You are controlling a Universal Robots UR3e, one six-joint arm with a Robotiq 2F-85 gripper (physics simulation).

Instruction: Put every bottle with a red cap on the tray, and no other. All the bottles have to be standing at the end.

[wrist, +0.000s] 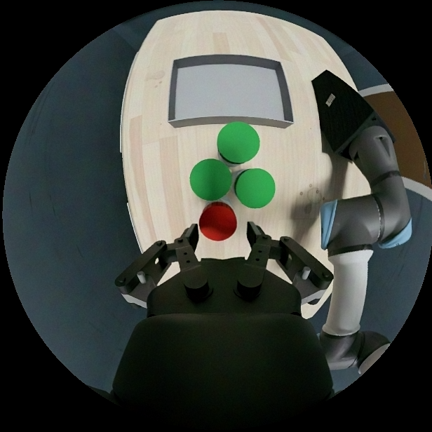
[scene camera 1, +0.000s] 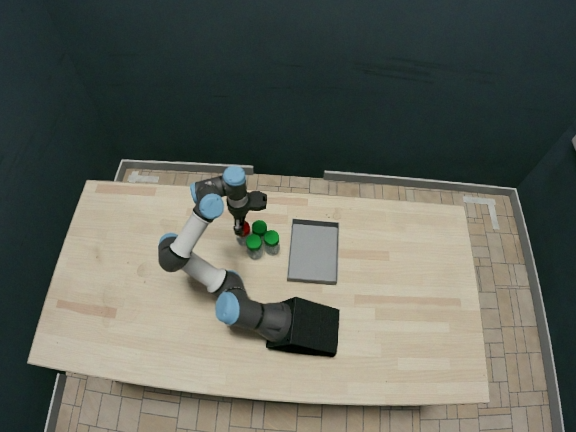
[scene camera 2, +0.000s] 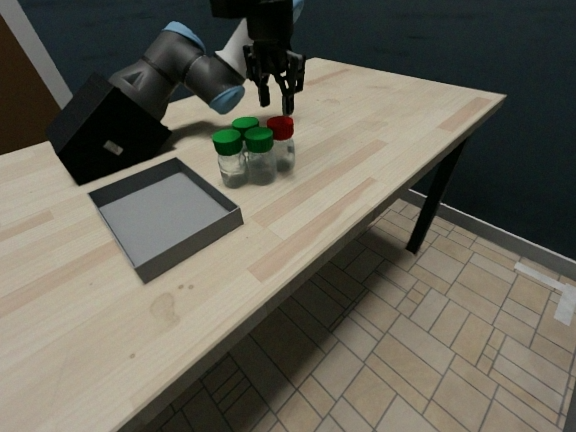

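Observation:
One red-capped clear bottle (scene camera 1: 245, 229) (scene camera 2: 281, 128) (wrist: 218, 222) stands upright on the table at the group's end farthest from the tray. My gripper (scene camera 1: 239, 231) (scene camera 2: 276, 106) (wrist: 222, 229) is open and empty, its fingertips a little above the red cap; the cap appears between them in the wrist view. Three green-capped bottles stand close beside it: one nearest the tray (scene camera 1: 271, 238) (scene camera 2: 227, 142) (wrist: 238, 142), one toward the back edge (scene camera 1: 259, 228) (scene camera 2: 259, 139) (wrist: 210, 179), one toward the robot base (scene camera 1: 254, 242) (scene camera 2: 245, 124) (wrist: 255, 188). The grey tray (scene camera 1: 313, 255) (scene camera 2: 165, 215) (wrist: 230, 90) is empty.
The black base block (scene camera 1: 315, 327) (scene camera 2: 107, 130) (wrist: 345, 112) stands beyond the tray's front side. My arm bends around the left of the bottles in scene camera 1. The tray has low raised walls. The wooden table's (scene camera 1: 410, 340) back edge runs behind the bottles and tray.

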